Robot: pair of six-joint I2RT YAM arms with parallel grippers.
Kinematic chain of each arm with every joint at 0, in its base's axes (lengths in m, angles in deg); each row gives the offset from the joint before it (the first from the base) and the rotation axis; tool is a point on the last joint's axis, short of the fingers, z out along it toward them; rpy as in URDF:
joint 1: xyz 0 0 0.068 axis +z
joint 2: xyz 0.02 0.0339 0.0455 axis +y
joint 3: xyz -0.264 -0.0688 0 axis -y
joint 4: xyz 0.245 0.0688 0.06 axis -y
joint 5: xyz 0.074 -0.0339 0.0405 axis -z
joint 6: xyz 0.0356 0 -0.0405 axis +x
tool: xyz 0 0 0 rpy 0 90 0
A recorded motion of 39 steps. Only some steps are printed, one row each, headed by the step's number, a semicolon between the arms.
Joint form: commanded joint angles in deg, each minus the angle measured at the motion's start. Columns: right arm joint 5, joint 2, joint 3, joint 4, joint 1, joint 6; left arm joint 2, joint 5, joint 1, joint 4, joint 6, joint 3.
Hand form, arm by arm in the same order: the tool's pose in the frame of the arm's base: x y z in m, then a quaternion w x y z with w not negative. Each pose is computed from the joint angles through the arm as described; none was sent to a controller.
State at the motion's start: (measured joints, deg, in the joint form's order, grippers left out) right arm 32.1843 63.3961 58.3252 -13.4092 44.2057 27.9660; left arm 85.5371 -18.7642 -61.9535 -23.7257 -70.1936 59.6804
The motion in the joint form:
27: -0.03 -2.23 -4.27 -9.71 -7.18 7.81; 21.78 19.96 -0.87 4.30 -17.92 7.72
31: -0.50 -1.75 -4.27 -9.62 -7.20 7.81; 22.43 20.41 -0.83 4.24 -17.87 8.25
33: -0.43 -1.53 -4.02 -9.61 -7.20 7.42; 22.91 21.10 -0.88 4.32 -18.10 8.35
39: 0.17 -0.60 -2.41 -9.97 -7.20 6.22; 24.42 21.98 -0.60 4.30 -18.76 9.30
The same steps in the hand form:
27: 0.1976 0.1253 0.3215 0.52784 0.12889 0.83457 0.09086; 0.1733 -0.3392 0.1601 0.05658 -0.20842 0.94159 -0.25841
31: 0.1990 0.1266 0.3198 0.52427 0.12624 0.83713 0.09180; 0.1743 -0.3412 0.1585 0.05273 -0.20743 0.94218 -0.25784
33: 0.1998 0.1271 0.3205 0.52502 0.12377 0.83724 0.08976; 0.1741 -0.3423 0.1561 0.04583 -0.20754 0.94276 -0.25695
39: 0.2028 0.1290 0.3261 0.52956 0.11822 0.83598 0.08196; 0.1773 -0.3457 0.1510 0.03654 -0.21371 0.94255 -0.25415

